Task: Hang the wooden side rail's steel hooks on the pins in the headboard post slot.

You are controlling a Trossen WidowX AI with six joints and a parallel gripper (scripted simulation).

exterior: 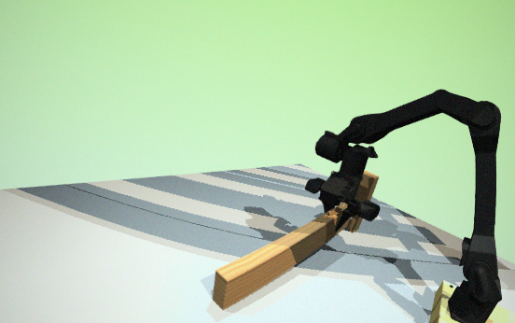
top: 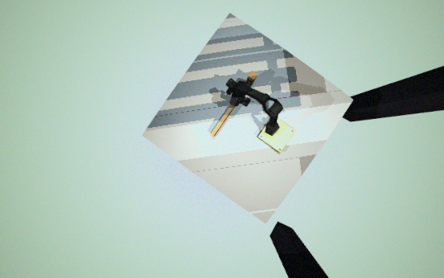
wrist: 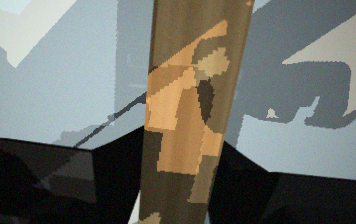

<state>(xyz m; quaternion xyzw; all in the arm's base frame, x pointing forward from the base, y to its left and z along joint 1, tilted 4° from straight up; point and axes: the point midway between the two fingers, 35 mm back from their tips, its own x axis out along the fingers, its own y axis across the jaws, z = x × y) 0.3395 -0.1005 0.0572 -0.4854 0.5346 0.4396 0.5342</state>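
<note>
Now: gripper tip 16 cm to the left of the wooden headboard post, 4 cm below it and 2 cm past it.
</note>
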